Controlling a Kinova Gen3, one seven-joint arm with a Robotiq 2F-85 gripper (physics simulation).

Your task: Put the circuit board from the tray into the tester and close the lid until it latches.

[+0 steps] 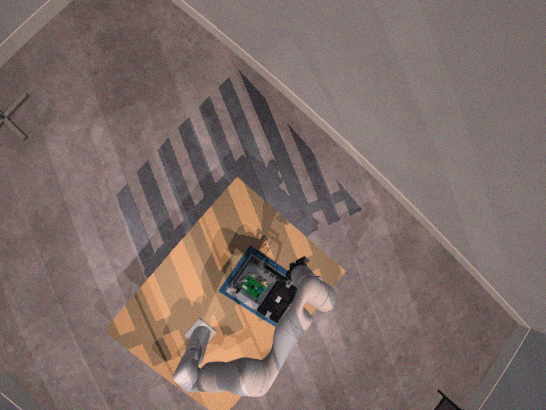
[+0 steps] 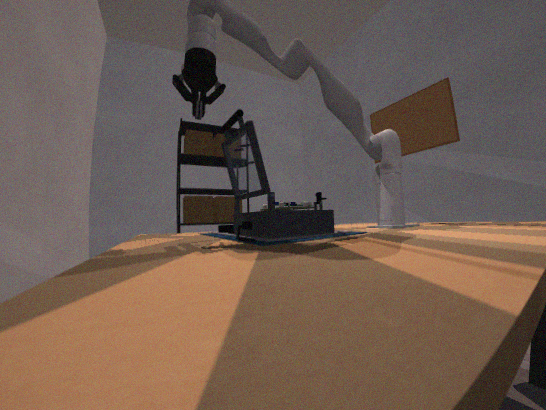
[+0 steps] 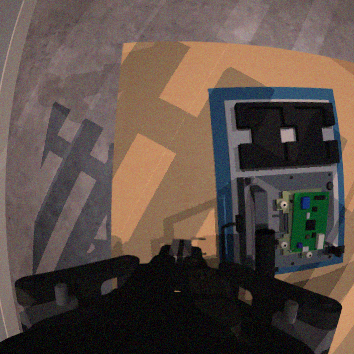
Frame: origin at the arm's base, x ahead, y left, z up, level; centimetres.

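Where they show: gripper, between the fingertips: (image 1: 291, 265) (image 2: 198, 118) (image 3: 181, 251); arm's base, origin of its link: (image 1: 201, 333) (image 2: 391, 224).
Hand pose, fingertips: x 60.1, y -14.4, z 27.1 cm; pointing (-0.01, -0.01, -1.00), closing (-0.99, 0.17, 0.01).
Observation:
Each offset is from my fingertips to the centre of the thing. "pt": to the spot under its first point. Level surfaces: height alone.
The green circuit board {dx -22.2, dy +5.2, dz -19.8 cm} (image 1: 253, 285) (image 3: 309, 221) lies in the grey tester (image 1: 247, 272) (image 2: 288, 223) (image 3: 267, 189). Next to it the black foam tray {pt dx -26.6, dy -9.4, dz -26.0 cm} (image 1: 271, 303) (image 3: 267, 123) is empty. The tester's lid (image 2: 257, 159) stands open, tilted steeply up, with its dark handle {dx -6.5, dy +4.2, dz -1.1 cm} (image 2: 232, 119) (image 3: 264, 246) at the top. My gripper (image 1: 300, 262) (image 2: 198, 114) (image 3: 181, 251) is shut with nothing between the fingers. It hangs just above and to one side of the handle, on the lid's outer side, apart from it.
Tester and tray sit on a blue mat {dz -27.5 cm} (image 1: 231, 278) (image 2: 296, 239) (image 3: 215, 158) on the orange table {dz -27.8 cm} (image 1: 182, 264) (image 2: 271, 325) (image 3: 147, 175). A dark shelf rack (image 2: 179, 183) stands behind. The arm's base (image 2: 391, 195) is at the table's far side.

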